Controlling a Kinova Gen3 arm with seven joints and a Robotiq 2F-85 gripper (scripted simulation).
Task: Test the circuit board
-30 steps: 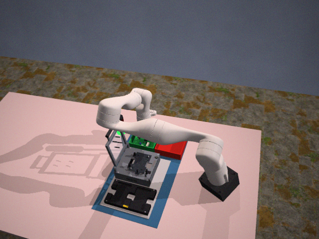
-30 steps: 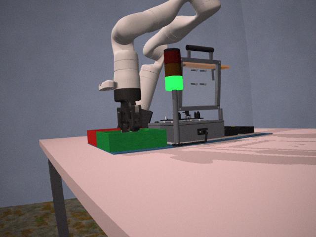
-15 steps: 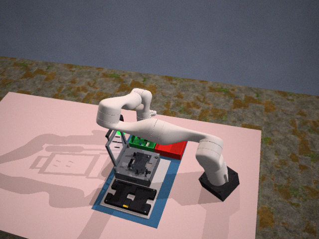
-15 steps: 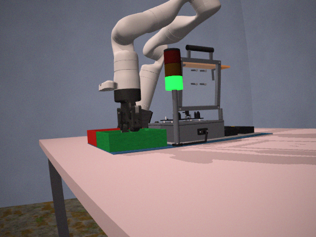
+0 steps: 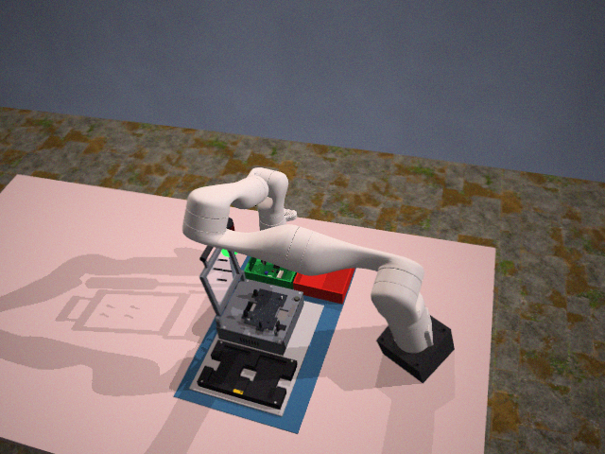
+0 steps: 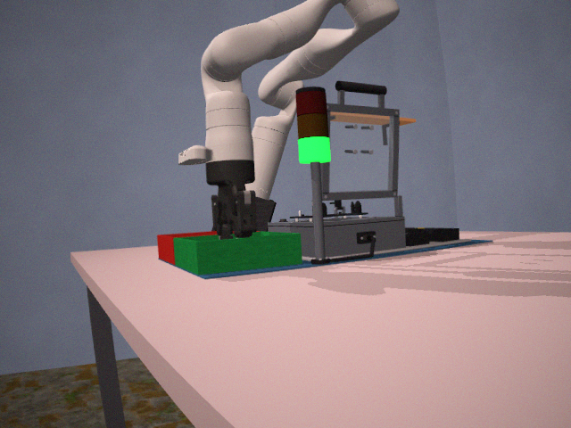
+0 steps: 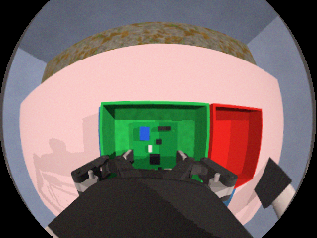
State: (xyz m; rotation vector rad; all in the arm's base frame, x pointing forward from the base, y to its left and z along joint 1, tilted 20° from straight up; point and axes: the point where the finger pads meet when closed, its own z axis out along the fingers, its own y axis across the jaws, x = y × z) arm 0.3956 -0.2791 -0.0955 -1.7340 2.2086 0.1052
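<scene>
Now: hand right at the green bin. Round my hand: tester lid 11 cm ahead, 18 cm to the left, 17 cm above; green circuit board 1 cm below; red bin 15 cm behind, 3 cm to the left.
</scene>
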